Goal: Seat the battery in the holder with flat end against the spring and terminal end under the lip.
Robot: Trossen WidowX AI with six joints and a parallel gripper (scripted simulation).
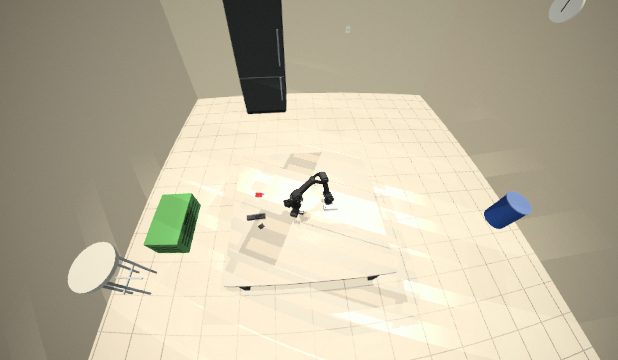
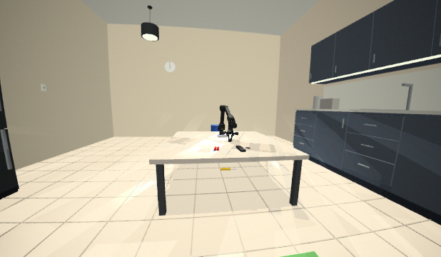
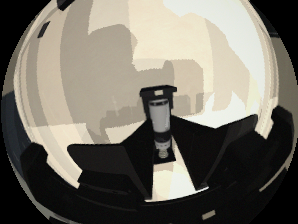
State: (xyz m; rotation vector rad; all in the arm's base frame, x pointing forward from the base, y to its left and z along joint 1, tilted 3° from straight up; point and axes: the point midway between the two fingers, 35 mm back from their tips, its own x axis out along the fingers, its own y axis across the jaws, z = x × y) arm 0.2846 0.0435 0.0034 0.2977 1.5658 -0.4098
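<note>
My gripper tip is right at the battery. From my gripper tip the other things lie so: black bar: 360 mm ahead.
</note>
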